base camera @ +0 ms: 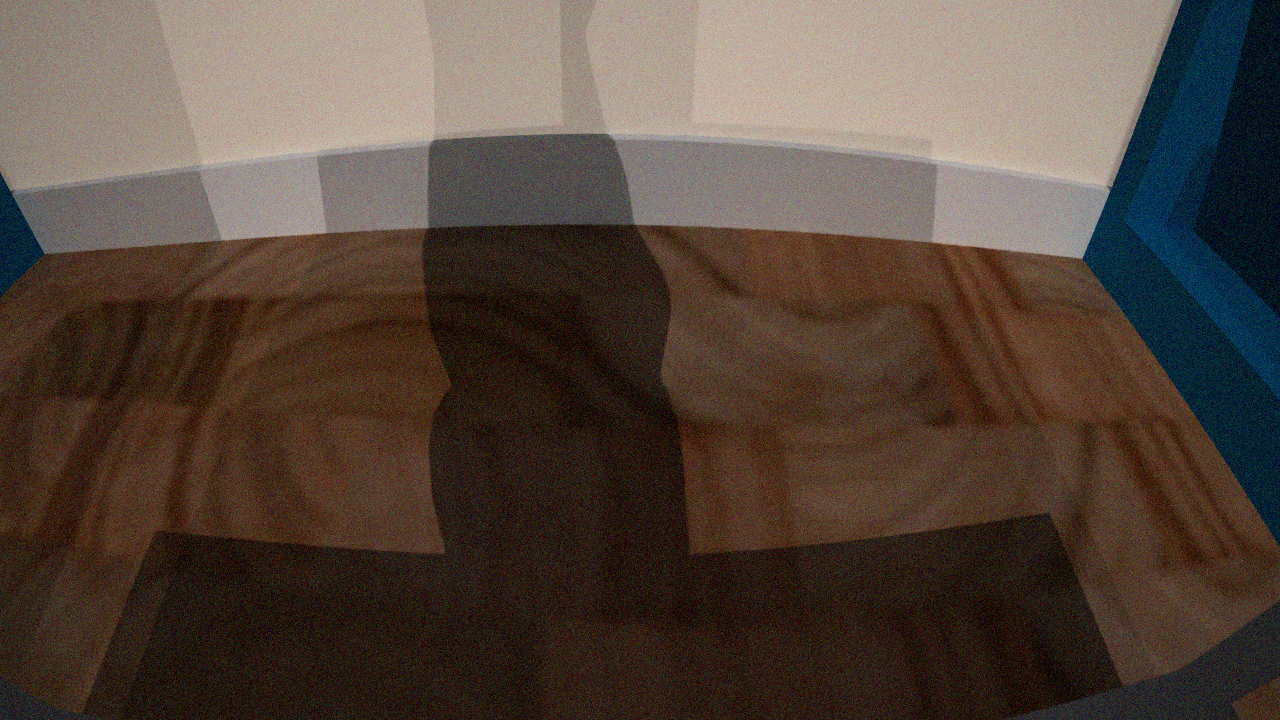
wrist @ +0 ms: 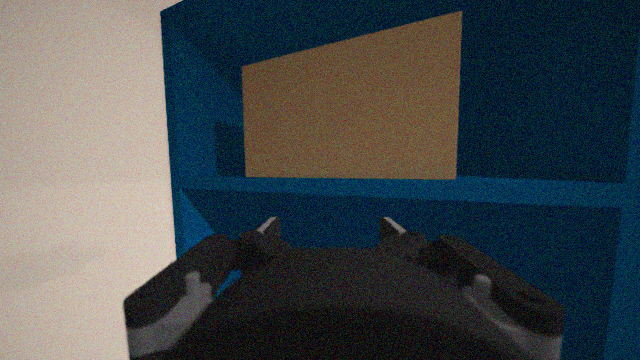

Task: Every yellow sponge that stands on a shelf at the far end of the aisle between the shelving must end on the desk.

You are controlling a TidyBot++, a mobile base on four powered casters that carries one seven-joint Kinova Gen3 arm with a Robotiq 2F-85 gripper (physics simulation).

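Places are measured from the arm's base along level axes (x ahead, y left, z up), in centimetres.
Where they show: gripper, between the fingertips: (wrist: 329, 228).
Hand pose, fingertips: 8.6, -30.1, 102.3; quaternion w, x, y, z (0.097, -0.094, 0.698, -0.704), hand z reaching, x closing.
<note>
After its pixels a point has its place, as x, y, z.
My gripper (wrist: 329, 228) {8.6, -30.2, 102.3} is open and empty in the wrist view, in front of a blue shelving unit (wrist: 400, 190) {0.8, -49.5, 103.3}. Its fingertips show just below the front edge of a shelf board that carries a brown box. No yellow sponge shows in either view, and the desk does not show either. The gripper's body hides part of the compartment below that board.
The brown box (wrist: 350, 110) {9.8, -52.0, 118.5} stands on the board above the fingertips. A cream wall (wrist: 80, 150) {64.5, -36.9, 111.6} (base camera: 805, 71) {65.6, -16.8, -23.6} is left of the unit and ahead of the base, with a grey baseboard (base camera: 769, 183) {64.4, -14.4, -34.6}. Blue shelving (base camera: 1136, 295) {52.0, -52.3, -37.0} stands at the base view's right, and a blue edge (base camera: 10, 237) {65.9, 74.3, -34.9} at its left.
</note>
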